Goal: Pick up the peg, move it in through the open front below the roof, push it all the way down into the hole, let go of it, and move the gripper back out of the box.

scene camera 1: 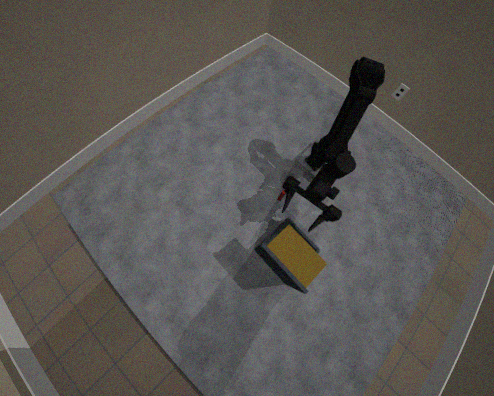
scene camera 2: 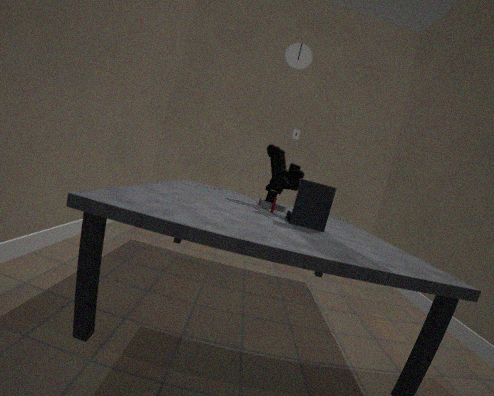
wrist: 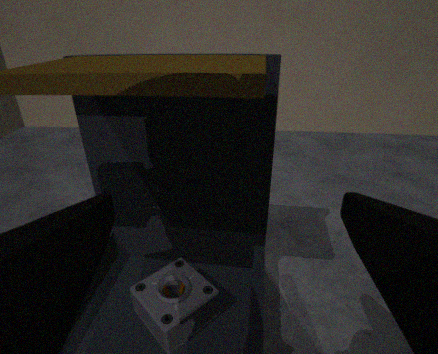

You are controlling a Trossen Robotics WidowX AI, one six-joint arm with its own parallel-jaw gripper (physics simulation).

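Pixels of known places: gripper, fingertip midpoint: (scene camera 1: pixel 295 222) (wrist: pixel 229 204); arm's base, origin of the base link: (scene camera 1: pixel 314 161) (scene camera 2: pixel 269 201).
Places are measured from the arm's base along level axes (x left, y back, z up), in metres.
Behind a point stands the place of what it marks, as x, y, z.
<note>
The red peg (scene camera 1: pixel 281 195) @(0.030, -0.216, 0.020) (scene camera 2: pixel 273 204) @(0.028, -0.218, 0.011) stands upright on the table outside the box, beside one finger; it does not show in the wrist view. My gripper (scene camera 1: pixel 297 221) @(0.129, -0.280, 0.126) (wrist: pixel 229 204) @(0.129, -0.280, 0.126) is open with nothing between its fingers, in front of the box's open front; its fingers are hidden in scene camera 2. The box has dark walls (scene camera 2: pixel 313 206) @(0.202, -0.399, 0.066) (wrist: pixel 215 165) @(0.164, -0.393, 0.085) and a yellow roof (scene camera 1: pixel 296 255) @(0.194, -0.351, 0.169) (wrist: pixel 200 82) @(0.149, -0.310, 0.165). Inside, below the roof, a grey square block (wrist: pixel 155 300) @(0.193, -0.318, 0.005) with corner screws has a round hole (wrist: pixel 172 288) @(0.188, -0.339, -0.005) with orange showing inside.
The grey table (scene camera 1: pixel 175 165) @(-0.330, -0.457, -0.033) (scene camera 2: pixel 165 205) @(-0.310, -0.730, -0.033) carries the arm and box. The arm (scene camera 1: pixel 350 117) @(0.004, -0.007, 0.266) (scene camera 2: pixel 278 165) @(-0.004, -0.014, 0.224) reaches over from behind the gripper. The roof edge and the box's side walls bound the opening ahead of the fingers.
</note>
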